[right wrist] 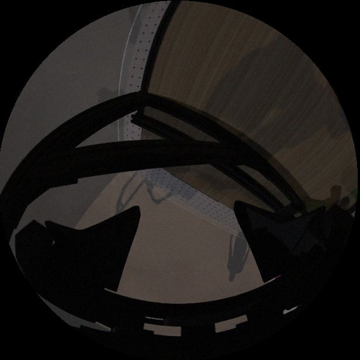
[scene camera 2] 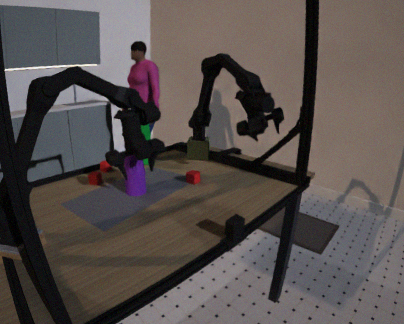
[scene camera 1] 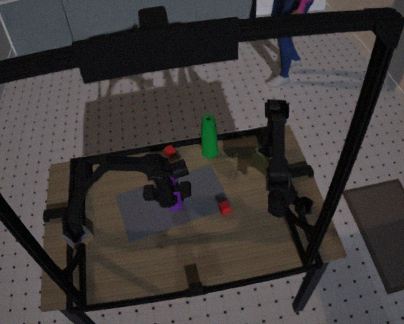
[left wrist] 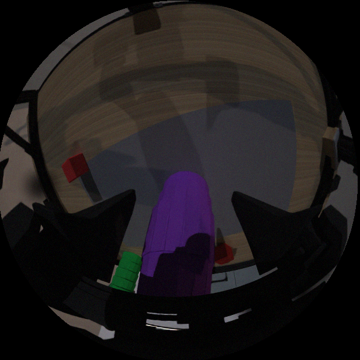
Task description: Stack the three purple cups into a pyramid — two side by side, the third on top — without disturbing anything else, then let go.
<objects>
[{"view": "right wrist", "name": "my right gripper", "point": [187, 208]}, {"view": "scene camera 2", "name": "my left gripper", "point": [139, 175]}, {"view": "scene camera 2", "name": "my right gripper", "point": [268, 137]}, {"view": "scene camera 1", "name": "my left gripper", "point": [171, 201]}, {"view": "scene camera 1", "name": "grey mat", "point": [141, 218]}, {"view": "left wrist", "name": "my left gripper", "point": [185, 195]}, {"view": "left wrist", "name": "grey mat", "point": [249, 146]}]
</objects>
